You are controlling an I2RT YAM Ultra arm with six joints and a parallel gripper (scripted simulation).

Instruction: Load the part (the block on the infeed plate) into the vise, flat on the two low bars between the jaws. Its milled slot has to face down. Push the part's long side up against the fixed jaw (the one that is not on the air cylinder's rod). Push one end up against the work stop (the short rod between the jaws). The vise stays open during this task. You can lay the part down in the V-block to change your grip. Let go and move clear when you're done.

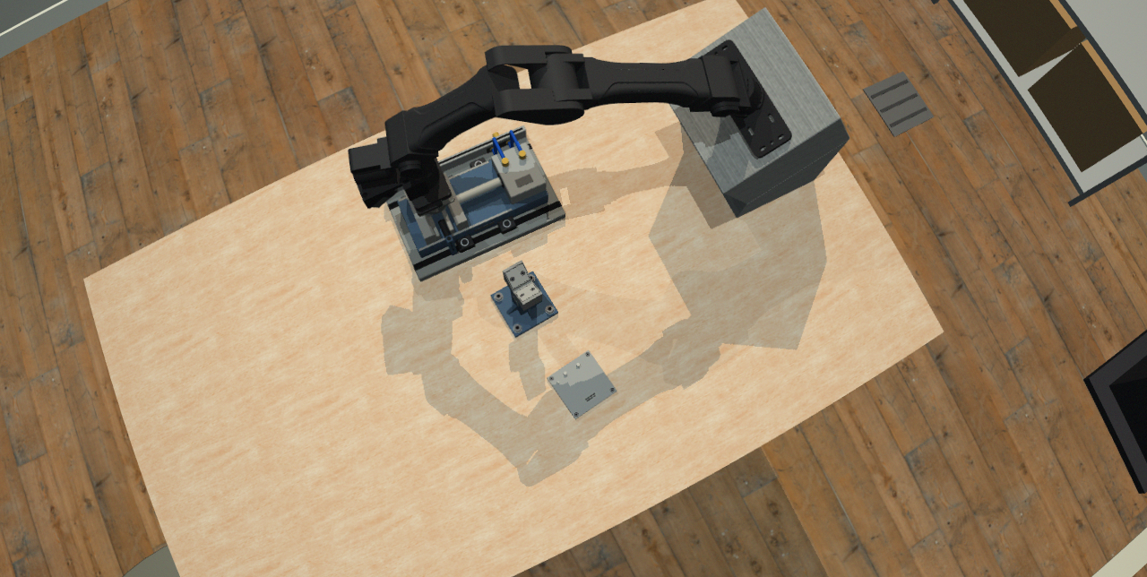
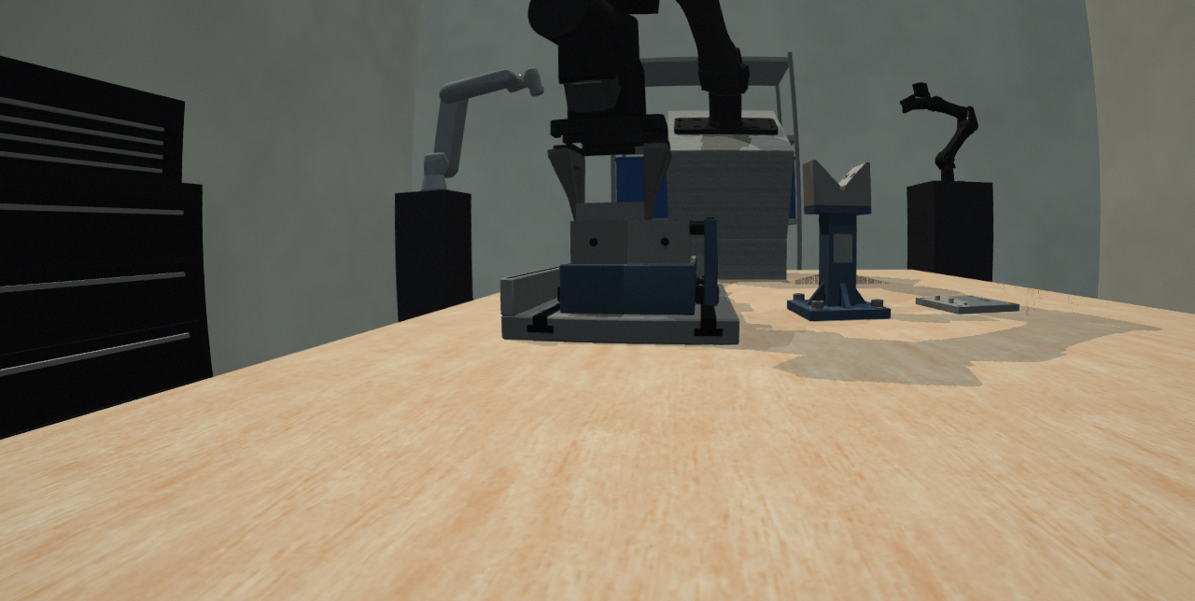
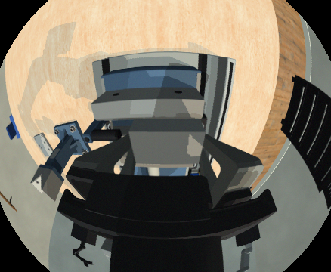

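Right now my hand is 10 mm above the part. Also, from my hand: work stop rod (70 mm to the left, 10 mm below); then fixed jaw (30 mm ahead, 20 mm to the left, 20 mm below); then vise (70 mm behind, 60 mm below, 20 mm to the left).
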